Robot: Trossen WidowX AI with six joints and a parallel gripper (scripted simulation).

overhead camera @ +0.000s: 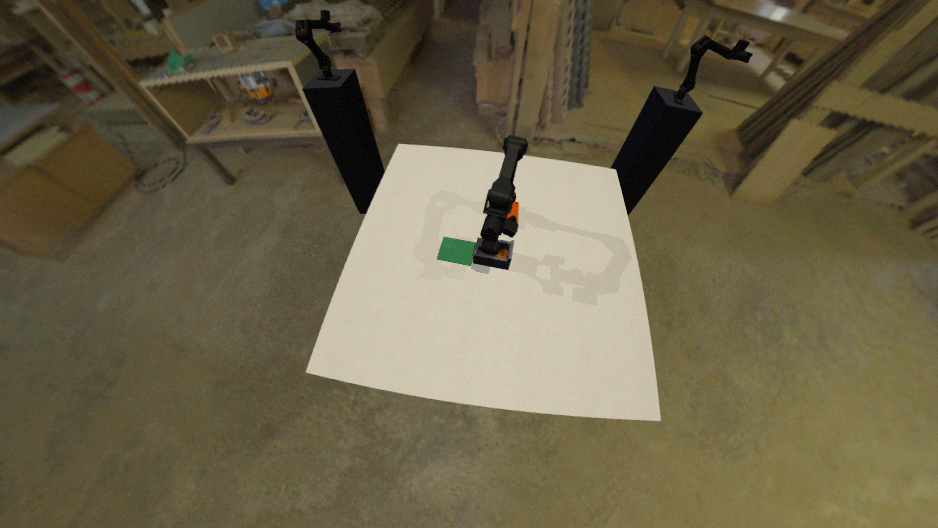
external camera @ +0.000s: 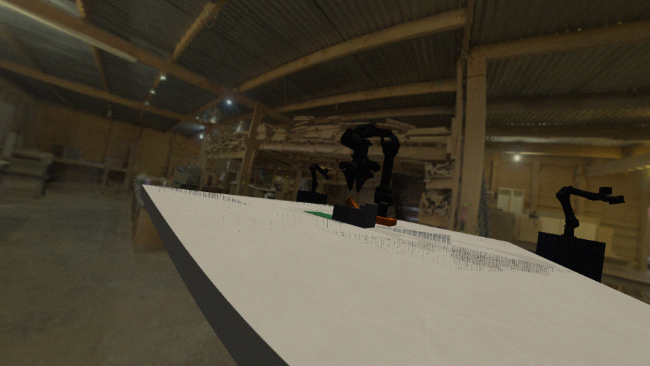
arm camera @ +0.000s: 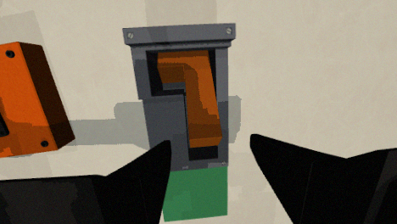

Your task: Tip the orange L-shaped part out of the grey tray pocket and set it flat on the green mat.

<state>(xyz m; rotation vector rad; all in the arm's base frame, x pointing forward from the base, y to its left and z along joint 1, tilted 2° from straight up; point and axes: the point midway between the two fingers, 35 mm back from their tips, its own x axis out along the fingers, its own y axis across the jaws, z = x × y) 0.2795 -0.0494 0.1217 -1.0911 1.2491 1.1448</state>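
My gripper tip is 1 cm past the orange L-shaped part, 4 cm to the right of it and 8 cm above it. Round my gripper tip: green mat (3 cm behind, 14 cm to the right, 14 cm below).
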